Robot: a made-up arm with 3 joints.
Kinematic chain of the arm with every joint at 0, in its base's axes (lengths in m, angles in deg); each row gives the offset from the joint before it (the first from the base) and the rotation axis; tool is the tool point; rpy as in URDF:
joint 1: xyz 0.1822 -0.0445 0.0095 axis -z
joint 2: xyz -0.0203 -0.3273 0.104 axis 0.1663 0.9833 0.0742
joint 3: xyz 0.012 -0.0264 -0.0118 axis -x
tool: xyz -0.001 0.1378 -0.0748 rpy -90 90 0
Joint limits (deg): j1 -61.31..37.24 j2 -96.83..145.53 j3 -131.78..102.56
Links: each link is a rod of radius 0.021 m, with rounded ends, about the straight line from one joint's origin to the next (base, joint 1, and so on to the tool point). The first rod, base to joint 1, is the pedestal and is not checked.
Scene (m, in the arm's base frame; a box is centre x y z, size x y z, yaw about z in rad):
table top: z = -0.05
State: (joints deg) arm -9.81 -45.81 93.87
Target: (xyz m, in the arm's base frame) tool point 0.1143 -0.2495 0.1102
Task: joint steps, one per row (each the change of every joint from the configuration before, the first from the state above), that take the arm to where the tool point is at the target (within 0.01 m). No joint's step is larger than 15 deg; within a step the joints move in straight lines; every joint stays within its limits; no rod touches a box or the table.
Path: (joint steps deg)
1: 5.06 -5.20 -14.13
2: 5.06 -5.21 -14.12
3: 5.07 -5.20 -14.13
4: 5.06 -5.20 -14.12
5: 5.06 -5.21 -14.13
6: 5.06 -5.20 -14.13
7: 5.06 -5.21 -14.12
8: 5.07 -5.20 -14.13

